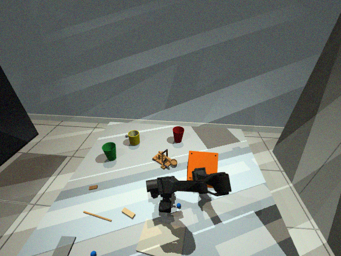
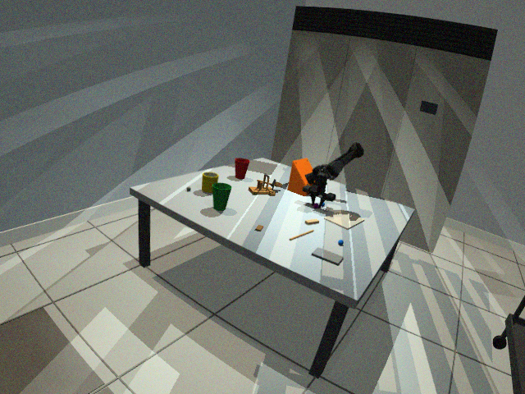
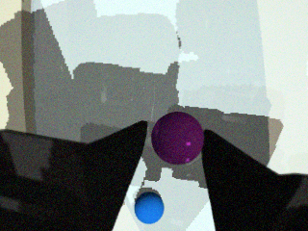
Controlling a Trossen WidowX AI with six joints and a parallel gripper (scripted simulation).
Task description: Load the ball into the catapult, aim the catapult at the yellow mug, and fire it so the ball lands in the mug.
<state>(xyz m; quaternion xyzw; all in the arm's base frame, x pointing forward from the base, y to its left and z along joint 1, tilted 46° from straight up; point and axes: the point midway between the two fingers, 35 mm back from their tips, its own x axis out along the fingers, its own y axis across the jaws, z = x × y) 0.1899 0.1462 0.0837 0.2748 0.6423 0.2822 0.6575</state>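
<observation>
The wooden catapult lies 29 cm to the right of my gripper tip, 4 cm ahead of it and 4 cm above it. Round my gripper tip: thin stick (37 cm ahead, 11 cm to the left, 1 cm below); purple ball (1 cm above); beige board (18 cm to the left, 1 cm below).
</observation>
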